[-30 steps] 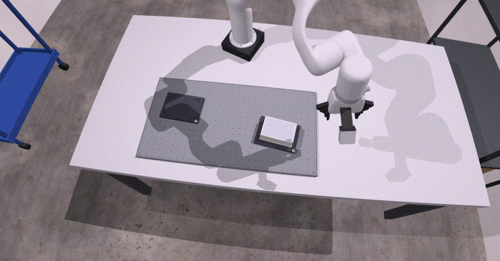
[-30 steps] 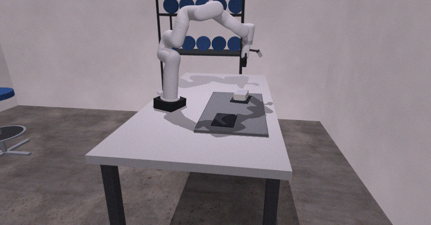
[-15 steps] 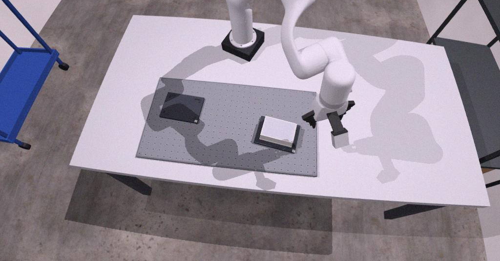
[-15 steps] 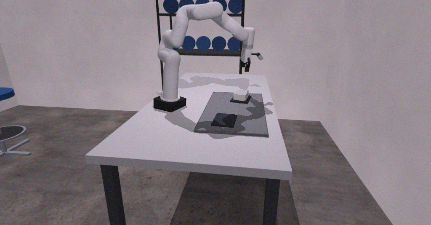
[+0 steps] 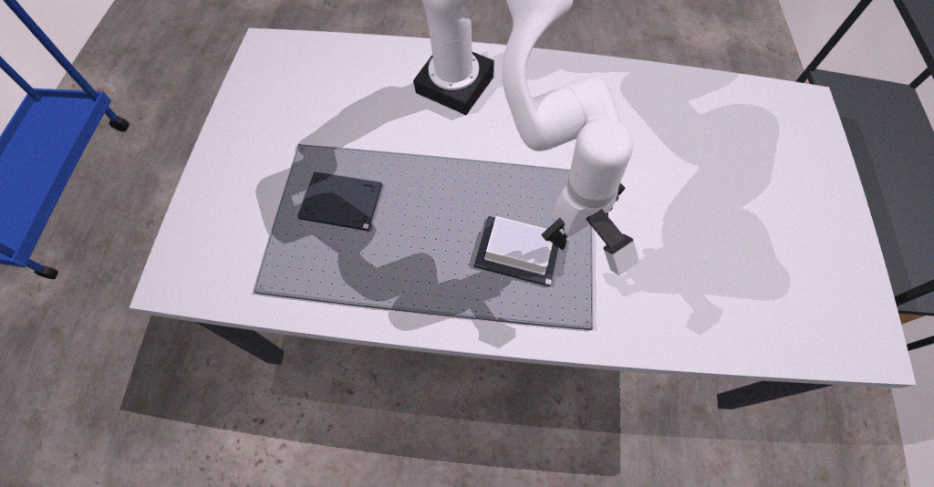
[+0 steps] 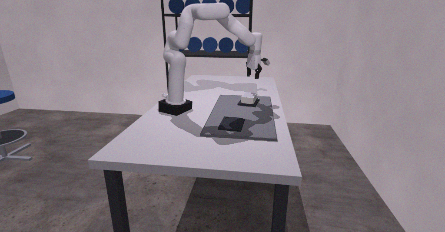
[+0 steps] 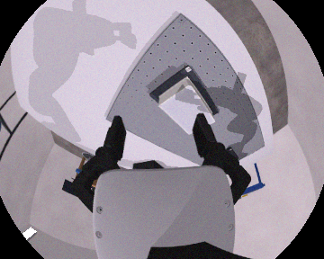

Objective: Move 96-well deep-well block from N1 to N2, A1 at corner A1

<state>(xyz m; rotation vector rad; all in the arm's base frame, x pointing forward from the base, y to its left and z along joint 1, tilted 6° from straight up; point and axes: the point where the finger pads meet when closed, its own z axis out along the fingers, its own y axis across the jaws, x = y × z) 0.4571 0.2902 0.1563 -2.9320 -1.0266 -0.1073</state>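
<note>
The white deep-well block lies 20 mm behind my hand, 90 mm to the right of it and 140 mm below it.
</note>
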